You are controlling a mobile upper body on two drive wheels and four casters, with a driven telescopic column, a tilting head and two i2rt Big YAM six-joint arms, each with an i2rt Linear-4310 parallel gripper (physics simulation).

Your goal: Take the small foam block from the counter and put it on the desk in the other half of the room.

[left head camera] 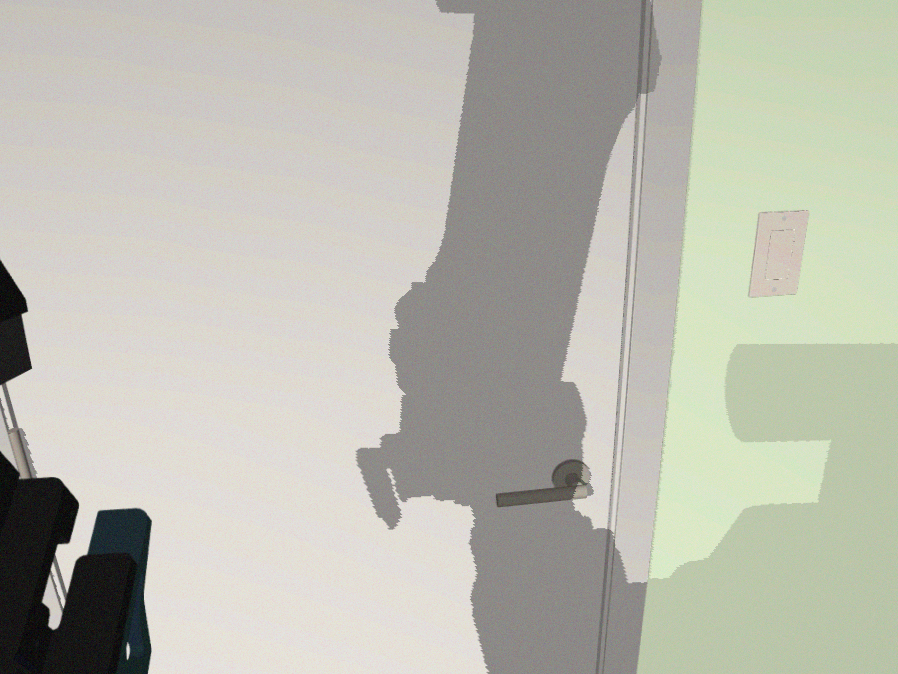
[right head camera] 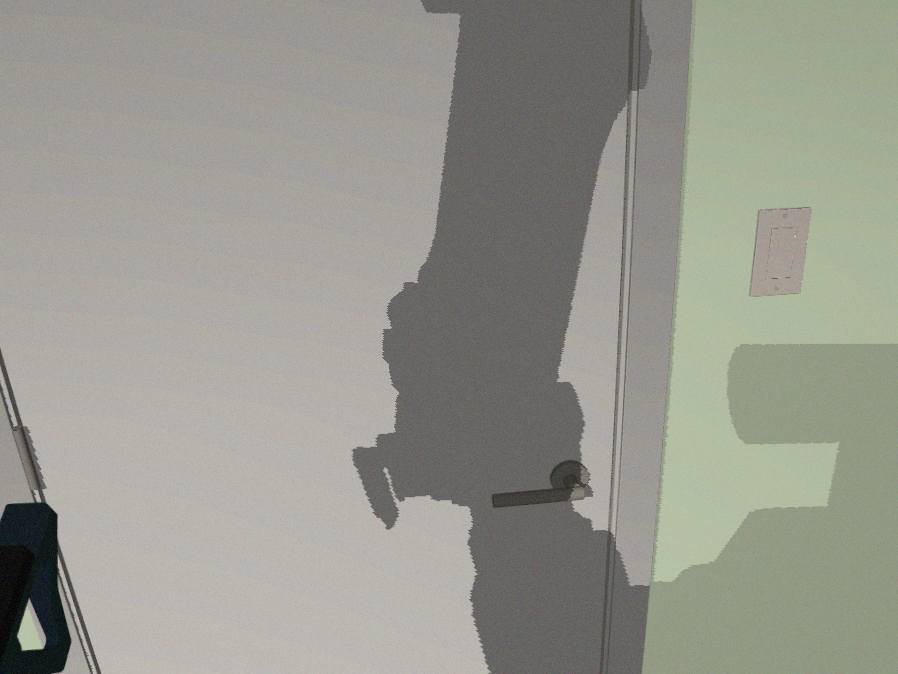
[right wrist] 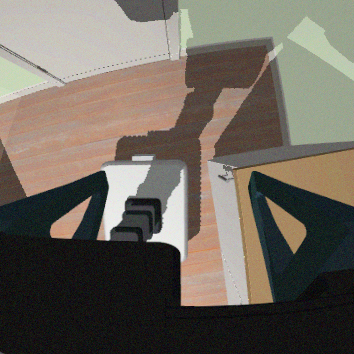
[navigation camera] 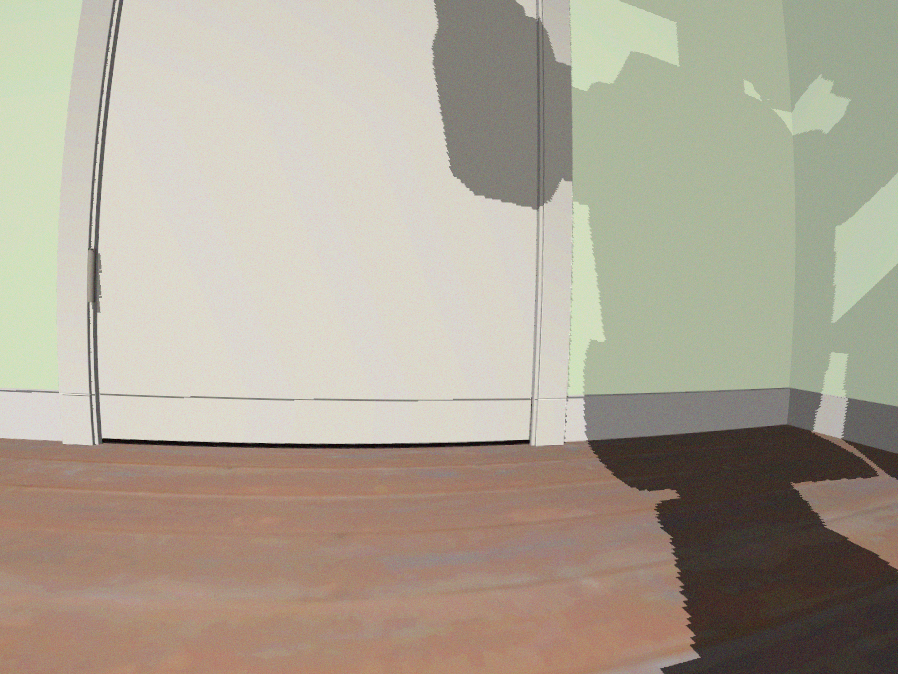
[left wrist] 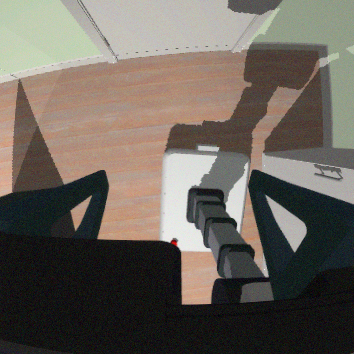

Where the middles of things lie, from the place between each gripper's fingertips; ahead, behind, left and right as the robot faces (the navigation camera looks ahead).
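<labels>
Switch plate [right head camera: 781,234]: my left gripper is 50 mm above it, 580 mm to the left of it and 740 mm short of it.
My right gripper is 730 mm short of the switch plate, 50 mm above it and 140 mm to the left of it. Going by its middle, the switch plate is nearer to my right gripper than to my left gripper.
</labels>
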